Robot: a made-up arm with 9 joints. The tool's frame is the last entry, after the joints.
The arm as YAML. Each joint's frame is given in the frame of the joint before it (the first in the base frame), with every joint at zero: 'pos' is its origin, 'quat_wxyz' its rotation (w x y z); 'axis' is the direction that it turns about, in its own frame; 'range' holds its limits. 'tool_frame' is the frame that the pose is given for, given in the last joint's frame.
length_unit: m
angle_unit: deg
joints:
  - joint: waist
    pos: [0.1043, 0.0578, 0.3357]
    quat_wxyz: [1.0, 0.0, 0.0, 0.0]
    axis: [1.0, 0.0, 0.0]
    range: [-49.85, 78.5]
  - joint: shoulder
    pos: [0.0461, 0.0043, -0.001]
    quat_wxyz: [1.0, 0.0, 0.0, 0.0]
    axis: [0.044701, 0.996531, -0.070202]
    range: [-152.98, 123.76]
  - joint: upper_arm
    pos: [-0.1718, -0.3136, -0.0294]
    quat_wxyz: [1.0, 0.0, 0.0, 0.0]
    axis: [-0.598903, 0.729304, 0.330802]
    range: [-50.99, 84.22]
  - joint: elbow
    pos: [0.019, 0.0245, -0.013]
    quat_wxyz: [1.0, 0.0, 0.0, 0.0]
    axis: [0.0, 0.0, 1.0]
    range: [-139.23, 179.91]
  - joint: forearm
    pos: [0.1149, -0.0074, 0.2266]
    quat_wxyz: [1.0, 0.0, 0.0, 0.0]
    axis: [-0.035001, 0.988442, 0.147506]
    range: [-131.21, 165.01]
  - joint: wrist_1
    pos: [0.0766, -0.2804, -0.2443]
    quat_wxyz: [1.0, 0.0, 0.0, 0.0]
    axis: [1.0, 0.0, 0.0]
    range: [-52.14, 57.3]
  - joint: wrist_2
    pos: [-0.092, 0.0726, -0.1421]
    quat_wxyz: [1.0, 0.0, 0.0, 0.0]
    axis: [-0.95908, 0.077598, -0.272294]
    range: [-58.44, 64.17]
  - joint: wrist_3
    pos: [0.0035, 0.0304, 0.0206]
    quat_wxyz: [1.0, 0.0, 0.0, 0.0]
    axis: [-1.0, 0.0, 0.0]
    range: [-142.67, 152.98]
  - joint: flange
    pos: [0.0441, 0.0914, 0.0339]
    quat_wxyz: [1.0, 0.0, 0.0, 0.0]
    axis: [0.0, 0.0, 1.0]
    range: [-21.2, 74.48]
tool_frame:
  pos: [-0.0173, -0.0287, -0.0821]
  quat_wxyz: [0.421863, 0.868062, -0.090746, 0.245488]
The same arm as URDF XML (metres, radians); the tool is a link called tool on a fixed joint. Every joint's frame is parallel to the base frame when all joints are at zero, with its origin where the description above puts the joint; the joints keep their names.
<robot name="arm">
  <joint name="tool_joint" type="fixed">
    <parent link="link9"/>
    <child link="tool"/>
    <origin xyz="-0.0173 -0.0287 -0.0821" rpy="2.2214 -0.5268 0.0574"/>
  </joint>
  <joint name="flange" type="revolute">
    <parent link="link8"/>
    <child link="link9"/>
    <origin xyz="0.0441 0.0914 0.0339" rpy="0.0000 0.0000 0.0000"/>
    <axis xyz="0 0 1"/>
    <limit lower="-0.3700" upper="1.2999"/>
  </joint>
  <joint name="wrist_3" type="revolute">
    <parent link="link7"/>
    <child link="link8"/>
    <origin xyz="0.0035 0.0304 0.0206" rpy="0.0000 0.0000 0.0000"/>
    <axis xyz="-1 0 0"/>
    <limit lower="-2.4901" upper="2.6700"/>
  </joint>
  <joint name="wrist_2" type="revolute">
    <parent link="link6"/>
    <child link="link7"/>
    <origin xyz="-0.0920 0.0726 -0.1421" rpy="0.0000 0.0000 0.0000"/>
    <axis xyz="-0.95908 0.077598 -0.272294"/>
    <limit lower="-1.0200" upper="1.1200"/>
  </joint>
  <joint name="wrist_1" type="revolute">
    <parent link="link5"/>
    <child link="link6"/>
    <origin xyz="0.0766 -0.2804 -0.2443" rpy="0.0000 0.0000 0.0000"/>
    <axis xyz="1 0 0"/>
    <limit lower="-0.9100" upper="1.0001"/>
  </joint>
  <joint name="forearm" type="revolute">
    <parent link="link4"/>
    <child link="link5"/>
    <origin xyz="0.1149 -0.0074 0.2266" rpy="0.0000 0.0000 0.0000"/>
    <axis xyz="-0.035001 0.988442 0.147506"/>
    <limit lower="-2.2900" upper="2.8800"/>
  </joint>
  <joint name="elbow" type="revolute">
    <parent link="link3"/>
    <child link="link4"/>
    <origin xyz="0.0190 0.0245 -0.0130" rpy="0.0000 0.0000 0.0000"/>
    <axis xyz="0 0 1"/>
    <limit lower="-2.4300" upper="3.1400"/>
  </joint>
  <joint name="upper_arm" type="revolute">
    <parent link="link2"/>
    <child link="link3"/>
    <origin xyz="-0.1718 -0.3136 -0.0294" rpy="0.0000 0.0000 0.0000"/>
    <axis xyz="-0.598903 0.729304 0.330802"/>
    <limit lower="-0.8899" upper="1.4699"/>
  </joint>
  <joint name="shoulder" type="revolute">
    <parent link="link1"/>
    <child link="link2"/>
    <origin xyz="0.0461 0.0043 -0.0010" rpy="0.0000 0.0000 0.0000"/>
    <axis xyz="0.044701 0.996531 -0.070202"/>
    <limit lower="-2.6700" upper="2.1600"/>
  </joint>
  <joint name="waist" type="revolute">
    <parent link="base_link"/>
    <child link="link1"/>
    <origin xyz="0.1043 0.0578 0.3357" rpy="0.0000 0.0000 0.0000"/>
    <axis xyz="1 0 0"/>
    <limit lower="-0.8700" upper="1.3701"/>
  </joint>
  <link name="base_link"/>
  <link name="link1"/>
  <link name="link2"/>
  <link name="link3"/>
  <link name="link4"/>
  <link name="link5"/>
  <link name="link6"/>
  <link name="link7"/>
  <link name="link8"/>
  <link name="link9"/>
  <link name="tool"/>
</robot>

